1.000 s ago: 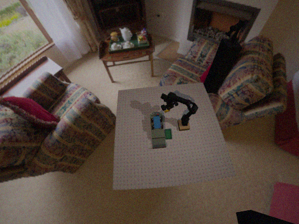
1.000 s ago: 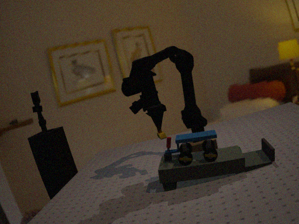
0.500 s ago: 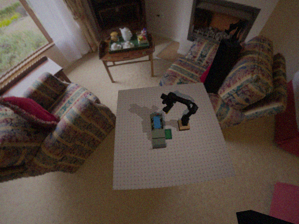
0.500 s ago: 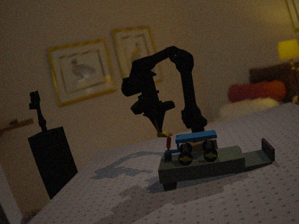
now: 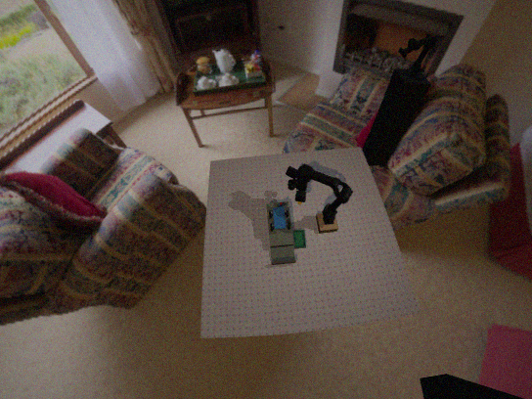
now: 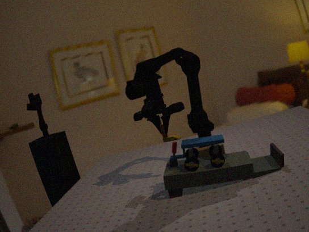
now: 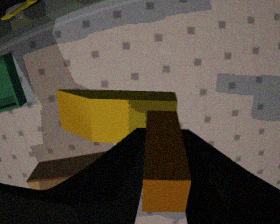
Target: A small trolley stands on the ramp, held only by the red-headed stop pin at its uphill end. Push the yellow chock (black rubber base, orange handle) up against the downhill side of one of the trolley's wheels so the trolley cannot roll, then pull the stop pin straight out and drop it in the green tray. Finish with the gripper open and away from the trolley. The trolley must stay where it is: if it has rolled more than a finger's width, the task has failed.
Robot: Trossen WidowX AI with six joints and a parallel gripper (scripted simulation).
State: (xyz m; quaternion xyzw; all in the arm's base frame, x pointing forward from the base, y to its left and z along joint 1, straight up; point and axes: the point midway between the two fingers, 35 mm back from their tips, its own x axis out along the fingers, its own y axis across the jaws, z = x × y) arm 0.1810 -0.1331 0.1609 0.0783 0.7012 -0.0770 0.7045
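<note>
Right now the yellow chock is 2 cm to the left of my gripper tip and 1 cm below it. From my gripper tip the other things lie so: blue-topped trolley (15 cm ahead, 14 cm to the left, 6 cm below); then red-headed stop pin (13 cm ahead, 5 cm below, 4 cm to the left); then dark end wall (40 cm to the left, 15 cm below, 13 cm ahead).
</note>
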